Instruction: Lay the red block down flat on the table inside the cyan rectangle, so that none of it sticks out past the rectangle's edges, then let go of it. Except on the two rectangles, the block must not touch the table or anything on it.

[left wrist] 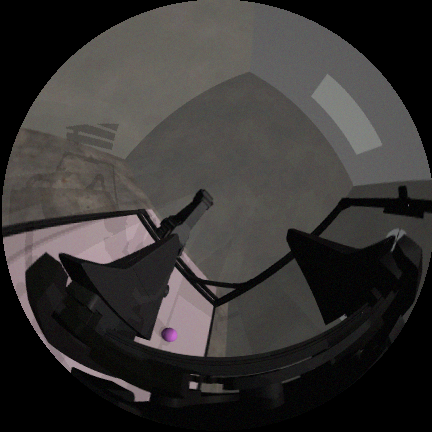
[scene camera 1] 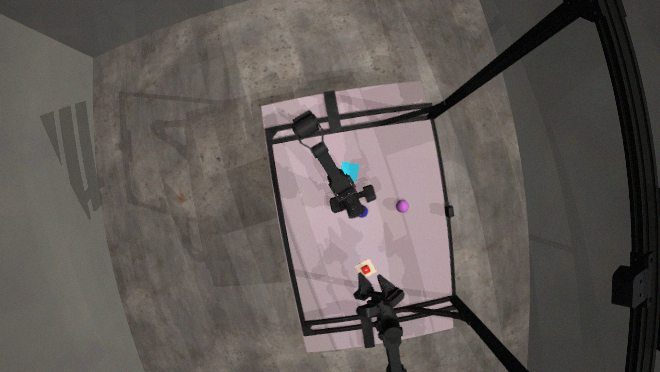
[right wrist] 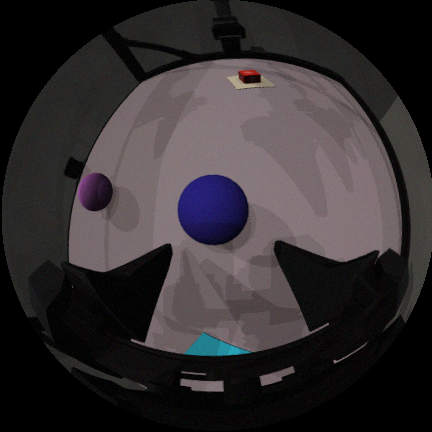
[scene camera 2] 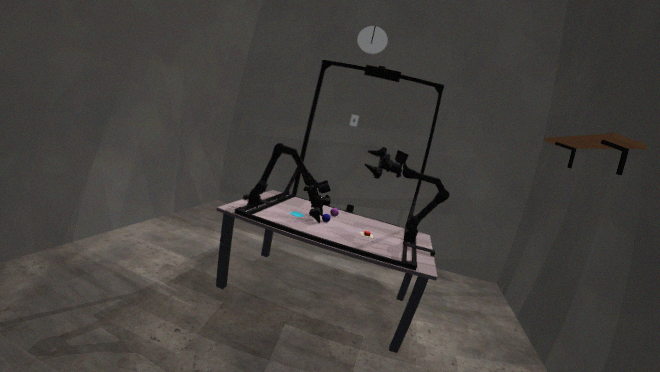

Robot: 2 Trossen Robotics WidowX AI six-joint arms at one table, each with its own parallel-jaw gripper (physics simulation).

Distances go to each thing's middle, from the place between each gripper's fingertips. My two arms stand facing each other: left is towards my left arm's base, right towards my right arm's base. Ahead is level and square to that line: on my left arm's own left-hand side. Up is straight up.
Scene:
The dark blue ball (right wrist: 212, 209) lies 3 cm to the left of my right hand and 2 cm above it. The rest, counted from my right hand: cyan rectangle (right wrist: 205, 344) 15 cm to the right, 2 cm behind, 1 cm below.
The dark blue ball lies 410 mm below my left hand, 140 mm to the right of it and 50 mm behind it. Also, from my left hand: cyan rectangle: 440 mm below, 320 mm to the right, 70 mm behind.

